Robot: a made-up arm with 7 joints. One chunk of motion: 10 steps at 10 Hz.
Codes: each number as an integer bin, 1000 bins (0 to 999) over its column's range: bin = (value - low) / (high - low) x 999, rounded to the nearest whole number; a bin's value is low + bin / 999 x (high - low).
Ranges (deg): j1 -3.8..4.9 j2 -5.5..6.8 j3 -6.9..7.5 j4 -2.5..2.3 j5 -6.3..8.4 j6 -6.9..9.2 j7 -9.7..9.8
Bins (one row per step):
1: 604 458 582 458 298 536 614
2: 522 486 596 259 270 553 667
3: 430 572 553 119 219 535 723
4: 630 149 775 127 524 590 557
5: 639 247 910 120 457 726 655
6: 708 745 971 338 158 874 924
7: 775 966 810 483 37 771 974
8: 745 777 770 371 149 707 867
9: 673 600 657 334 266 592 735
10: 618 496 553 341 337 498 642
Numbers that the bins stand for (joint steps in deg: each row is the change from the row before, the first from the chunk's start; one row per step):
1: 1.460 0.139 1.489 -0.299 -1.915 1.738 2.285
2: 0.746 0.484 1.691 -1.256 -2.327 2.012 3.320
3: -0.055 1.543 1.071 -1.928 -3.077 1.722 4.413
4: 1.686 -3.665 4.271 -1.890 1.411 2.609 1.172
5: 1.765 -2.459 6.217 -1.923 0.425 4.800 3.085
6: 2.366 3.673 7.096 -0.876 -3.975 7.185 8.336
7: 2.949 6.394 4.776 -0.179 -5.756 5.526 9.312
8: 2.688 4.067 4.199 -0.717 -4.108 4.494 7.223
9: 2.061 1.887 2.570 -0.895 -2.386 2.641 4.647
10: 1.582 0.607 1.071 -0.862 -1.341 1.126 2.832

